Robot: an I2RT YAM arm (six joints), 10 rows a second.
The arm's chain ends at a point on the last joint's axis. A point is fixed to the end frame.
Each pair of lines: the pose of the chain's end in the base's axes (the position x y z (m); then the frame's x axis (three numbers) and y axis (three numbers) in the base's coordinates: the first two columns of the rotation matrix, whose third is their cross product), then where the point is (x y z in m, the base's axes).
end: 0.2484 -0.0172 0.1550 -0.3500 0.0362 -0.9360 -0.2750 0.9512 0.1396
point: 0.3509 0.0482 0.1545
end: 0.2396 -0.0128 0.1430 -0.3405 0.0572 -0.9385 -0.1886 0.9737 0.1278
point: 0.3476 0.0431 0.1424
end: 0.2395 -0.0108 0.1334 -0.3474 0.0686 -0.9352 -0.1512 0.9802 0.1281
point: 0.3495 0.0411 0.1316
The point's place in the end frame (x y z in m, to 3 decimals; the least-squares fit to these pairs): -0.033 0.034 0.112
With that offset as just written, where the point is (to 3 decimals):
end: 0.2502 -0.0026 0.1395 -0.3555 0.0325 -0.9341 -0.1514 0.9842 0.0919
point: 0.360 0.049 0.135
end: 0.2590 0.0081 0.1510 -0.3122 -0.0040 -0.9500 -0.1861 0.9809 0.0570
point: 0.367 0.063 0.150
